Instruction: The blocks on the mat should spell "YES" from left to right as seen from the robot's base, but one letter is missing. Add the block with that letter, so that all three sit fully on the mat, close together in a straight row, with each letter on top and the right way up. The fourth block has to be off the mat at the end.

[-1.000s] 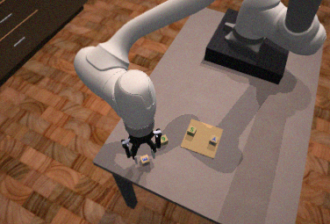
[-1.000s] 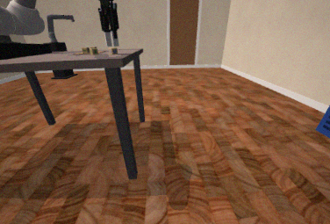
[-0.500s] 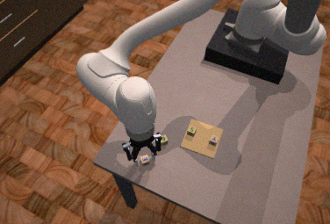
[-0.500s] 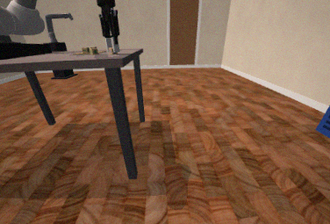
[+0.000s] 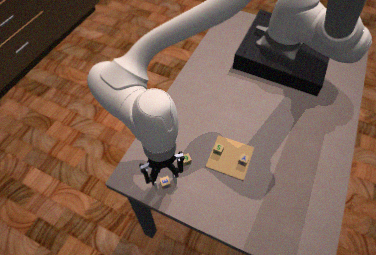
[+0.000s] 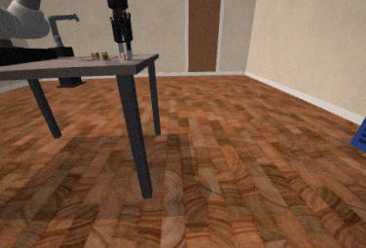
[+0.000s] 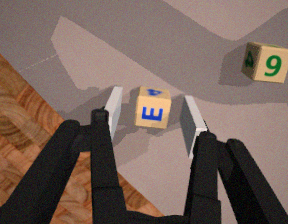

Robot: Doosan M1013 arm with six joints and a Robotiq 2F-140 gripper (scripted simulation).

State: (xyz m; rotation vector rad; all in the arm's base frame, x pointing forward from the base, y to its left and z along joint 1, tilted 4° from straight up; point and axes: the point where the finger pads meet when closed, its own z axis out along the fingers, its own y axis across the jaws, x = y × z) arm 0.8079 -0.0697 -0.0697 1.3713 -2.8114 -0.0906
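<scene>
My hand is 210 mm past the tan mat, 140 mm to the right of it and 30 mm above it.
</scene>
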